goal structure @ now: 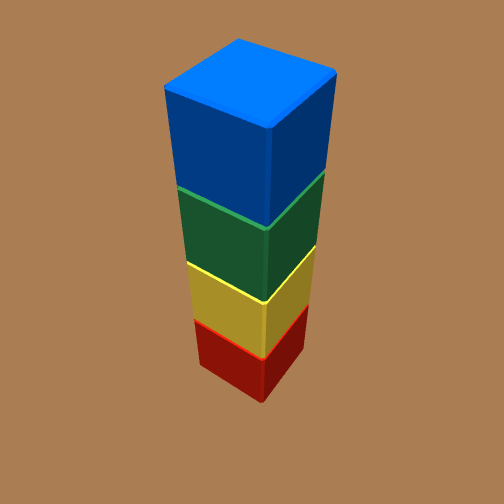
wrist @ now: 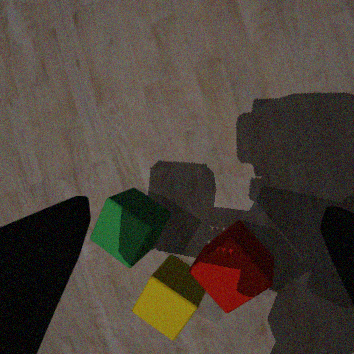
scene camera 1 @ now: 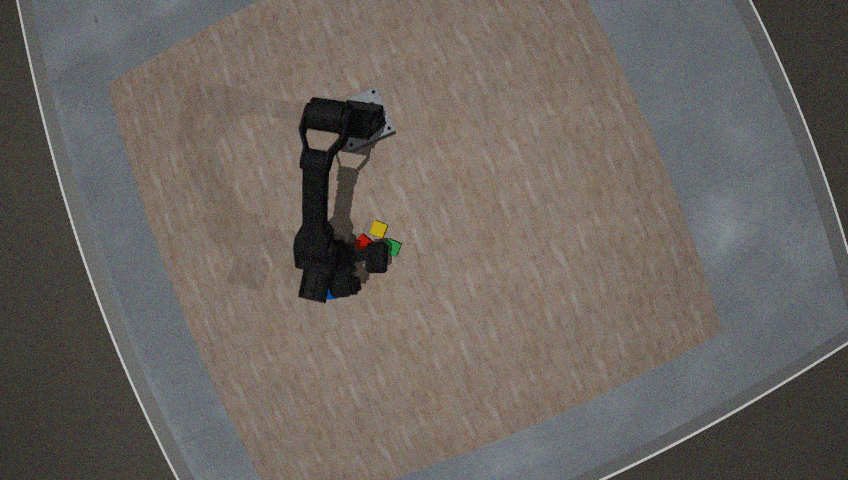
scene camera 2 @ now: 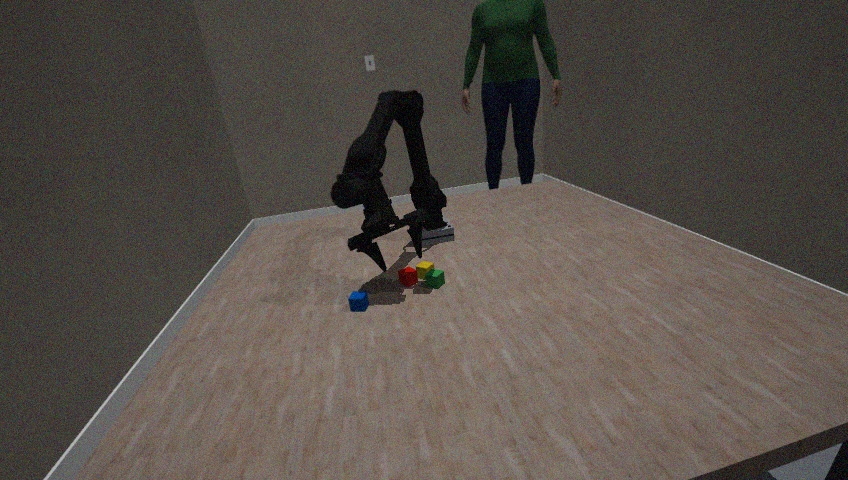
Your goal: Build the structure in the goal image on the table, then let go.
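A red cube (scene camera 1: 363, 240) (scene camera 2: 407, 276) (wrist: 232, 267), a yellow cube (scene camera 1: 378, 228) (scene camera 2: 424, 270) (wrist: 165, 307) and a green cube (scene camera 1: 394, 247) (scene camera 2: 435, 278) (wrist: 125, 227) lie close together on the table; in the wrist view small gaps show between them. A blue cube (scene camera 1: 330, 294) (scene camera 2: 358, 301) lies apart from them, mostly hidden by the arm in scene camera 1. My gripper (scene camera 2: 402, 264) (wrist: 208, 213) is wide open and empty, above the table near the red cube. In the wrist view the three cubes show between the fingers. The fingertips are hidden in scene camera 1.
The arm's grey base plate (scene camera 1: 387, 132) (scene camera 2: 443, 235) stands behind the cubes. The arm casts shadows over the red and green cubes. A person in a green top (scene camera 2: 511, 44) stands beyond the table's far edge.
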